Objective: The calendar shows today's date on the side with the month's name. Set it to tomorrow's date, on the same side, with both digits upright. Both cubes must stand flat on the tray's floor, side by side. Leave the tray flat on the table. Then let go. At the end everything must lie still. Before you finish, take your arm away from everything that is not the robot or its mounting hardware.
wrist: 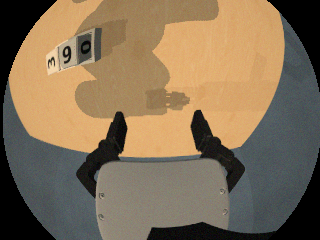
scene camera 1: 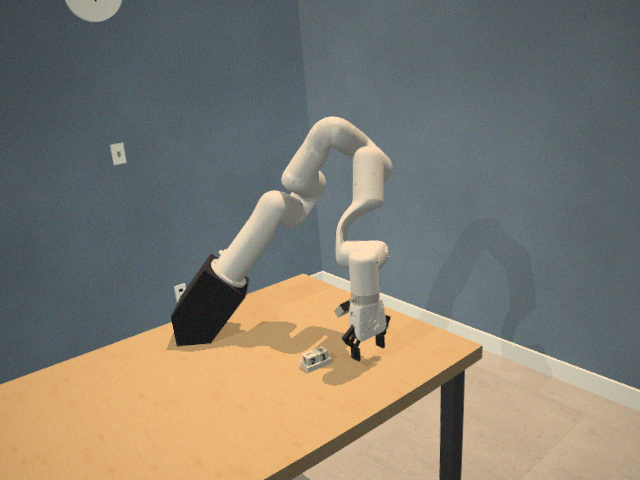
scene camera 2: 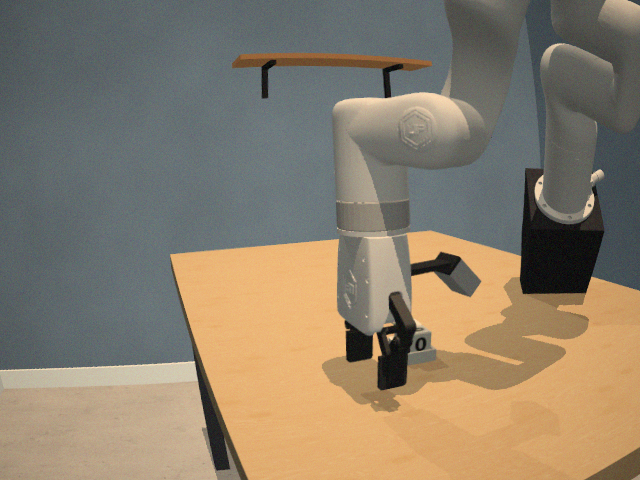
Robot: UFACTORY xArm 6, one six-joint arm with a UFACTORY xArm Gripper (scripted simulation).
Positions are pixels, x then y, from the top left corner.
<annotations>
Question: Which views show the gripper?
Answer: The wrist view, scene camera 1 and scene camera 2: all of them.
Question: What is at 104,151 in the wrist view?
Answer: The gripper.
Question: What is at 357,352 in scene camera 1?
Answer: The gripper.
</annotations>
